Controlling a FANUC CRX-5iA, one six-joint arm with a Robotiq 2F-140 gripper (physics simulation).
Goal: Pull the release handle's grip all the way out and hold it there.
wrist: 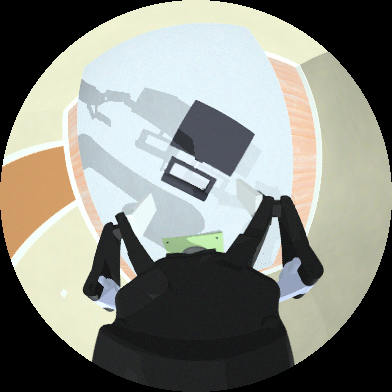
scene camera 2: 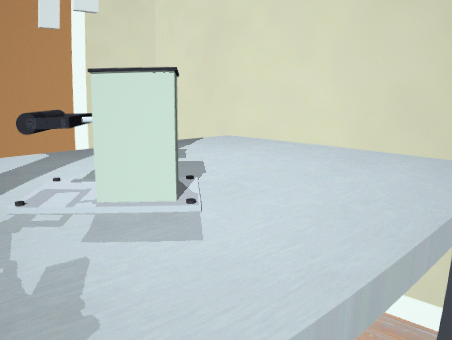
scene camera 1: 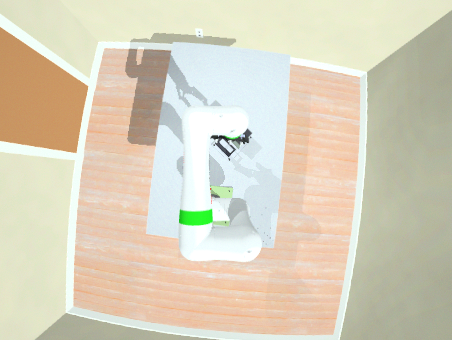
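Note:
The release handle's black rectangular grip (scene camera 1: 222,151) (scene camera 2: 41,121) (wrist: 186,189) stands level out from the side of a pale green box (scene camera 2: 135,135). A short stretch of pale rod (scene camera 2: 87,120) shows between them. In the wrist view the box's dark lid (wrist: 215,137) lies beyond the grip. My gripper (wrist: 193,194) is open and empty, its pale fingertips spread wide. In the wrist view the grip appears between and beyond the fingertips, with no contact visible. In scene camera 1 the arm's wrist hides most of the gripper and box. The gripper does not show in scene camera 2.
The box stands on a pale base plate (scene camera 2: 150,207) with dark bolts, on the grey table (scene camera 1: 260,80) (scene camera 2: 300,215) (wrist: 215,60). The arm (scene camera 1: 196,170) reaches over the table from its green mounting plate (scene camera 1: 223,192) (wrist: 212,240). Arm shadows fall across the table.

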